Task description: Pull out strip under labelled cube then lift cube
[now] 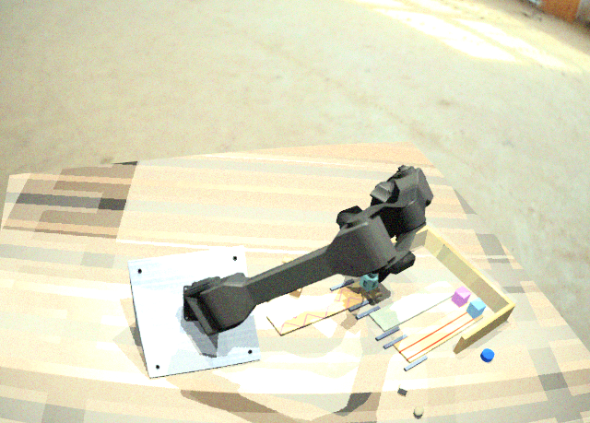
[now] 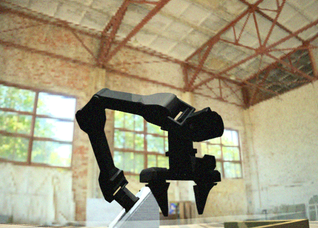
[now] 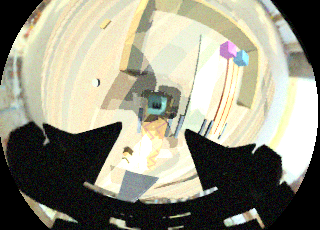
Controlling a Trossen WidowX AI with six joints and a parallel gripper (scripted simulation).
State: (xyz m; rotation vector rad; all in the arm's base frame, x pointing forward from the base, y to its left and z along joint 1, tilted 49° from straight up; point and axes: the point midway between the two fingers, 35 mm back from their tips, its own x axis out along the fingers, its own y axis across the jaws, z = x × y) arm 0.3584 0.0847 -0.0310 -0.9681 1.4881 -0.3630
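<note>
My gripper tip is 50 mm above the labelled cube, 20 mm short of it and 10 mm to the right of it.
</note>
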